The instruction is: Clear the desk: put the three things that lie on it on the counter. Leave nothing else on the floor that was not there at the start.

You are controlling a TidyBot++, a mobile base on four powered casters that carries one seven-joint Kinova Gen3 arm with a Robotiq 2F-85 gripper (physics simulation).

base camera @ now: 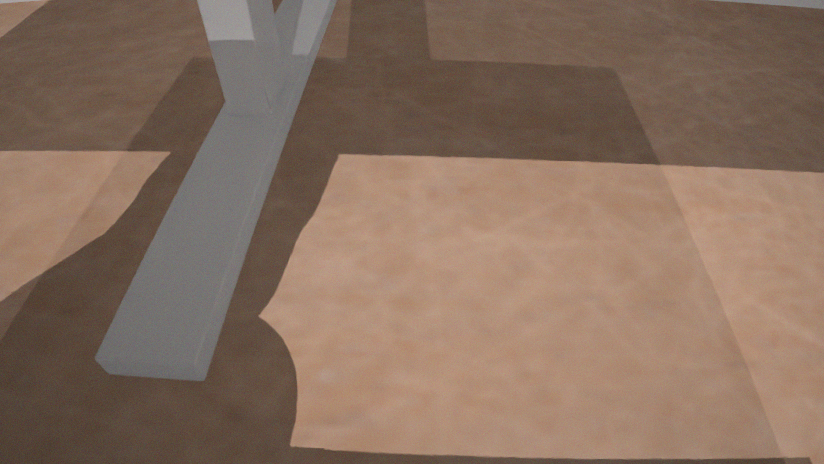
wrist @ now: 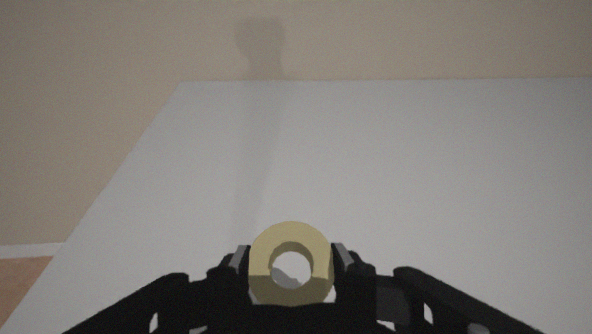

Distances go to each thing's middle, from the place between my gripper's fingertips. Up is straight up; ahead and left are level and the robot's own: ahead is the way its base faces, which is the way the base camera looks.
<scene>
The pale yellow ring (wrist: 295, 236) is right at my hand.
</scene>
